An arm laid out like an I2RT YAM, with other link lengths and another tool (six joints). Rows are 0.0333 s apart.
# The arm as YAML. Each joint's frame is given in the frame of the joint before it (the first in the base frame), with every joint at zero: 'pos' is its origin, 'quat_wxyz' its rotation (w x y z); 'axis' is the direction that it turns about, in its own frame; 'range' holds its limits. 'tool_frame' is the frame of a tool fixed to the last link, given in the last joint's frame.
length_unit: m
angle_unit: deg
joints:
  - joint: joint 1
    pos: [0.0, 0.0, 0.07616]
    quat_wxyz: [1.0, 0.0, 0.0, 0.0]
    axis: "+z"
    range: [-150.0, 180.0]
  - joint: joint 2
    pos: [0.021, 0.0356, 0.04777]
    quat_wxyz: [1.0, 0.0, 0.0, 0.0]
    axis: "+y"
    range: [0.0, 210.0]
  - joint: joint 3
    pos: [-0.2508, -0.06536, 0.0]
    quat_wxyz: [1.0, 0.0, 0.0, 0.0]
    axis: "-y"
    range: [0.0, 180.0]
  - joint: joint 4
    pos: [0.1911, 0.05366, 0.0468]
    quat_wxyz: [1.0, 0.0, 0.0, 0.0]
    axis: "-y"
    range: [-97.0, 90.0]
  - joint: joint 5
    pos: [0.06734, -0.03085, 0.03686]
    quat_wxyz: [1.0, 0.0, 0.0, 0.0]
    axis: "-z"
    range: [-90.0, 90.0]
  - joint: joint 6
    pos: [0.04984, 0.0, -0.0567]
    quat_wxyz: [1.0, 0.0, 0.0, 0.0]
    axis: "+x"
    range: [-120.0, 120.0]
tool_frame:
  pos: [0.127, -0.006, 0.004]
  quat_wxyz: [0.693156, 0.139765, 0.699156, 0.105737]
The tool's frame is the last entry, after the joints.
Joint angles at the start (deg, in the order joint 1, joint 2, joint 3, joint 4, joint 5, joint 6):
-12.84 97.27 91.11 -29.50 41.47 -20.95
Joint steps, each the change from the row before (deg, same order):
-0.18 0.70 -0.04 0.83 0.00 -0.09
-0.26 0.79 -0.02 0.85 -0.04 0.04
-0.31 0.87 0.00 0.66 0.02 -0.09
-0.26 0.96 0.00 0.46 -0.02 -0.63
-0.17 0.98 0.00 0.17 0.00 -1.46
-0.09 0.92 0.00 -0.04 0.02 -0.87
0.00 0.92 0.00 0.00 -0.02 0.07
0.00 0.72 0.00 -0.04 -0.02 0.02
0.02 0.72 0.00 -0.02 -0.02 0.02
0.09 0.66 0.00 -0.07 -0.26 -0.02
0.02 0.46 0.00 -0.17 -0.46 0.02
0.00 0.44 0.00 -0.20 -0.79 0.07
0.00 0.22 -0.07 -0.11 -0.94 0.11
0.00 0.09 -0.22 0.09 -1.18 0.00
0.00 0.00 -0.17 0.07 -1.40 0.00
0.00 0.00 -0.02 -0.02 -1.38 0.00
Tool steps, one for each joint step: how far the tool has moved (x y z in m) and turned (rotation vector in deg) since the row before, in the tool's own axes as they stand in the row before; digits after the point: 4 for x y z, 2 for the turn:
0.0003 0.0020 0.0038 0.15 0.01 0.05
0.0007 0.0019 0.0045 0.17 0.08 0.18
0.0017 0.0017 0.0050 0.27 0.28 -0.11
0.0027 0.0025 0.0051 0.18 0.44 -0.87
0.0036 0.0032 0.0048 0.11 0.59 -1.95
0.0039 0.0034 0.0042 0.04 0.69 -1.50
0.0036 0.0041 0.0039 -0.07 0.66 -0.57
0.0030 0.0032 0.0030 -0.06 0.54 -0.51
0.0029 0.0034 0.0030 -0.07 0.52 -0.50
0.0026 0.0043 0.0024 -0.36 0.46 -0.57
0.0023 0.0036 0.0018 -0.51 0.41 -0.42
0.0023 0.0044 0.0018 -0.82 0.42 -0.36
0.0015 0.0040 0.0009 -0.96 0.24 -0.16
0.0011 0.0044 0.0006 -1.19 0.09 -0.14
0.0005 0.0046 0.0001 -1.40 -0.02 -0.06
-0.0001 0.0043 -0.0001 -1.38 -0.06 -0.02

